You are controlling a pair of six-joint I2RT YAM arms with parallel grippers.
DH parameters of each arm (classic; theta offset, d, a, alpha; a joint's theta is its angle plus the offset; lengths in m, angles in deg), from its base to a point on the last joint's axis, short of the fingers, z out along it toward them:
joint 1: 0 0.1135 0.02 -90
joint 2: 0 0 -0.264 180
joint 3: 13.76 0 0.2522 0
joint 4: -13.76 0 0.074 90
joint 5: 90 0 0 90
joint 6: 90 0.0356 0 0
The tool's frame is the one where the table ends.
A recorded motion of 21 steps. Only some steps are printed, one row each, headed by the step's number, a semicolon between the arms.
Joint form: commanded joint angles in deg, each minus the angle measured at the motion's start. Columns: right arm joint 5, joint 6, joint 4, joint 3, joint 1, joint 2; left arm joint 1, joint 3, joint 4, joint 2, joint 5, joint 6.
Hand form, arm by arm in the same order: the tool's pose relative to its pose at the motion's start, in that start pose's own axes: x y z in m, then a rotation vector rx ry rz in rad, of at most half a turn. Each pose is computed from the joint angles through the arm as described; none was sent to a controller.
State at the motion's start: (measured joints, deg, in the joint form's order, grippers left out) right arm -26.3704 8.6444 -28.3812 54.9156 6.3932 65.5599; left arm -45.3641 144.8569 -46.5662 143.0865 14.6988 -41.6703
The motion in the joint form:
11: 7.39 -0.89 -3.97 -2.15 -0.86 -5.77; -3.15 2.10 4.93 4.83 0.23 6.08
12: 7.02 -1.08 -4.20 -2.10 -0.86 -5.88; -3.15 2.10 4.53 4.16 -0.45 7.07
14: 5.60 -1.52 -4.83 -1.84 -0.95 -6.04; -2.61 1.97 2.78 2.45 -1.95 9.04
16: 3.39 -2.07 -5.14 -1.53 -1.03 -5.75; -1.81 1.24 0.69 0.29 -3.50 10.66
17: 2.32 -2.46 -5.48 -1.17 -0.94 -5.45; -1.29 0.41 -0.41 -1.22 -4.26 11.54
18: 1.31 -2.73 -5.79 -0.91 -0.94 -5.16; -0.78 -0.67 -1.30 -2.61 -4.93 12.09
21: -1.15 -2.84 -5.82 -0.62 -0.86 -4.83; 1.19 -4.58 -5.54 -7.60 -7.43 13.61
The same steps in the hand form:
11: 0.0136 0.0000 -0.0211 0.1395 -0.0181 -0.0044; 0.0203 -0.0121 0.0380 0.0513 0.0059 0.1526
12: 0.0138 0.0005 -0.0217 0.1332 -0.0159 -0.0072; 0.0188 -0.0146 0.0327 0.0451 -0.0056 0.1708
14: 0.0138 0.0018 -0.0232 0.1103 -0.0093 -0.0125; 0.0130 -0.0158 0.0183 0.0182 -0.0258 0.1978
16: 0.0131 0.0028 -0.0228 0.0737 0.0001 -0.0190; 0.0068 -0.0146 0.0017 -0.0173 -0.0413 0.2138
17: 0.0123 0.0038 -0.0224 0.0546 0.0075 -0.0245; 0.0035 -0.0134 -0.0087 -0.0370 -0.0483 0.2213
18: 0.0118 0.0042 -0.0218 0.0377 0.0150 -0.0265; 0.0010 -0.0112 -0.0171 -0.0570 -0.0518 0.2226
21: 0.0109 0.0059 -0.0211 -0.0059 0.0216 -0.0283; -0.0053 -0.0004 -0.0482 -0.1415 -0.0493 0.2140

